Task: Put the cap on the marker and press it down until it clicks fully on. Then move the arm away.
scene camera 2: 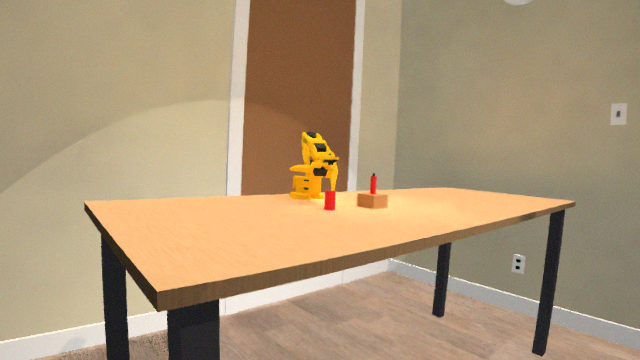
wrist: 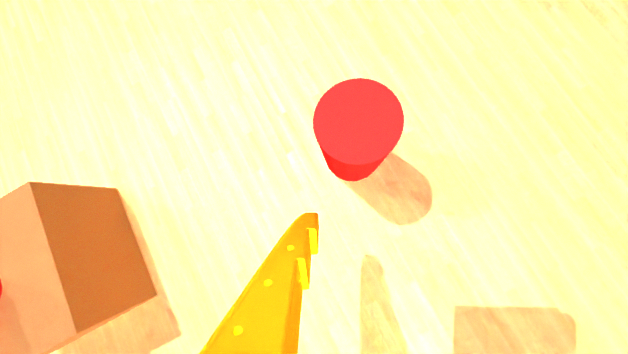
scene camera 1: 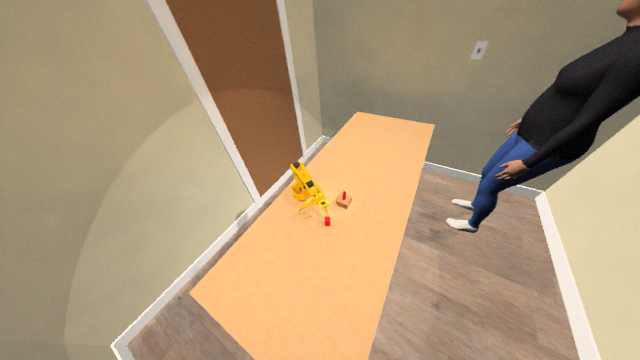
Note:
I see a red cap (wrist: 357, 122) and a brown block (wrist: 78, 265).

